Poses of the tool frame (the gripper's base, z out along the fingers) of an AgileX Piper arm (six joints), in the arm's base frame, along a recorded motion.
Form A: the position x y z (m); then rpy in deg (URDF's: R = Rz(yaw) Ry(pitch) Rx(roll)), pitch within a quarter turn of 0, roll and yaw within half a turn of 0.
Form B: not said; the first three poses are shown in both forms.
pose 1, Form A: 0.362, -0.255, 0.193, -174.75, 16.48, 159.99
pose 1, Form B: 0.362, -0.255, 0.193; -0.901, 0.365, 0.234; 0.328, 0.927, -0.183; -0.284, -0.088, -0.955
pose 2, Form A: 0.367, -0.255, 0.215, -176.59, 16.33, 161.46
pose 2, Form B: 0.367, -0.255, 0.215; -0.910, 0.333, 0.247; 0.305, 0.941, -0.146; -0.281, -0.057, -0.958
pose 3, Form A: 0.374, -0.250, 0.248, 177.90, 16.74, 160.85
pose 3, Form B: 0.374, -0.250, 0.248; -0.905, 0.318, 0.284; 0.314, 0.947, -0.060; -0.288, 0.035, -0.957
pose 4, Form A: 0.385, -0.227, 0.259, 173.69, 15.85, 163.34
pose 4, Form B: 0.385, -0.227, 0.259; -0.922, 0.256, 0.292; 0.276, 0.961, 0.027; -0.273, 0.106, -0.956
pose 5, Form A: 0.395, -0.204, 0.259, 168.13, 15.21, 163.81
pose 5, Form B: 0.395, -0.204, 0.259; -0.927, 0.221, 0.304; 0.269, 0.955, 0.126; -0.262, 0.198, -0.944
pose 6, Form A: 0.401, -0.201, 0.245, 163.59, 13.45, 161.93
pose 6, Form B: 0.401, -0.201, 0.245; -0.925, 0.235, 0.300; 0.302, 0.932, 0.199; -0.233, 0.275, -0.933
